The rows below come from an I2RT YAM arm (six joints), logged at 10 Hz.
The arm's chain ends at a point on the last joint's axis. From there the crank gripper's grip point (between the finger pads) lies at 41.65 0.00 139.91 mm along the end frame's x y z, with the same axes.
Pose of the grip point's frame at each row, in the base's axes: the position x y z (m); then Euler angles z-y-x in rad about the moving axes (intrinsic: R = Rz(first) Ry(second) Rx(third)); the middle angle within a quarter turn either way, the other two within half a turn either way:
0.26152 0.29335 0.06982 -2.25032 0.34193 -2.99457
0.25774 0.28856 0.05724 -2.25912 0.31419 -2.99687
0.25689 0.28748 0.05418 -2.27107 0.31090 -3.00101
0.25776 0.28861 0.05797 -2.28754 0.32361 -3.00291
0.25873 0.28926 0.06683 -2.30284 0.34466 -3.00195
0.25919 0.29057 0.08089 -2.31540 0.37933 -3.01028
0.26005 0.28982 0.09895 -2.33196 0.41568 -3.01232
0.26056 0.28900 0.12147 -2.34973 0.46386 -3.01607
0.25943 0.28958 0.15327 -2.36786 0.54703 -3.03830
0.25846 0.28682 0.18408 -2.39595 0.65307 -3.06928
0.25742 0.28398 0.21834 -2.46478 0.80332 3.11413
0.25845 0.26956 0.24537 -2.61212 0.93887 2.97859
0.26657 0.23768 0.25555 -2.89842 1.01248 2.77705
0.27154 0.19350 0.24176 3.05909 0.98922 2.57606
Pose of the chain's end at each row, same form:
0.24107 0.30065 0.21417 -2.25032 0.34193 -2.99457
0.24014 0.29893 0.20178 -2.25912 0.31419 -2.99687
0.24014 0.29803 0.19881 -2.27107 0.31090 -3.00101
0.24017 0.29787 0.20259 -2.28754 0.32361 -3.00291
0.23916 0.29661 0.21130 -2.30284 0.34466 -3.00195
0.23713 0.29367 0.22516 -2.31540 0.37933 -3.01028
0.23463 0.28928 0.24270 -2.33196 0.41568 -3.01232
0.23063 0.28362 0.26425 -2.34973 0.46386 -3.01607
0.22302 0.27417 0.29379 -2.36786 0.54703 -3.03830
0.21361 0.25916 0.32022 -2.39595 0.65307 -3.06928
0.20391 0.23606 0.34542 -2.46478 0.80332 3.11413
0.19501 0.20613 0.36053 -2.61212 0.93887 2.97859
0.19239 0.16788 0.36012 -2.89842 1.01248 2.77705
0.18979 0.12503 0.34145 3.05909 0.98922 2.57606

